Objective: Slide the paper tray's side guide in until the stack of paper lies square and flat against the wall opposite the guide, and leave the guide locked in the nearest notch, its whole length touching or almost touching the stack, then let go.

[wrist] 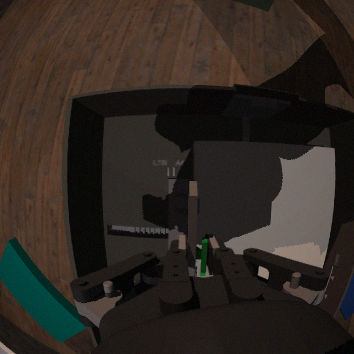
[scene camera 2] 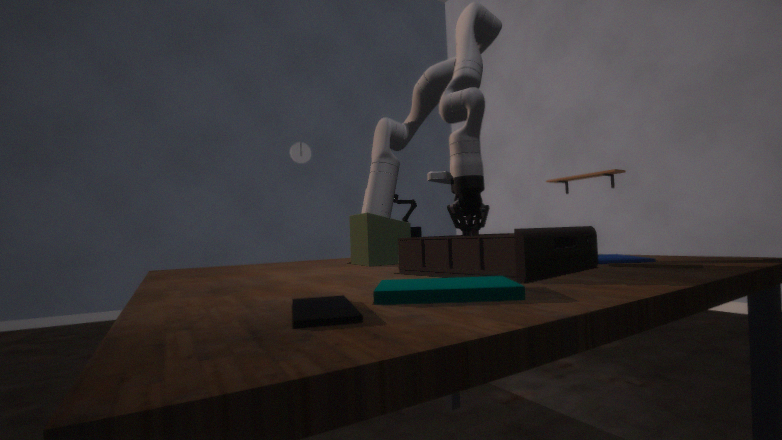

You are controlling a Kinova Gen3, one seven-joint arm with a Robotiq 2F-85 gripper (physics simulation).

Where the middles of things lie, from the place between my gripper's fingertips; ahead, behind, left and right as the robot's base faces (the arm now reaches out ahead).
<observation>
Now: the black block point(scene camera 2: 332, 310) 170 mm ahead of my hand, 460 mm to the right of it and 50 mm below it.
</observation>
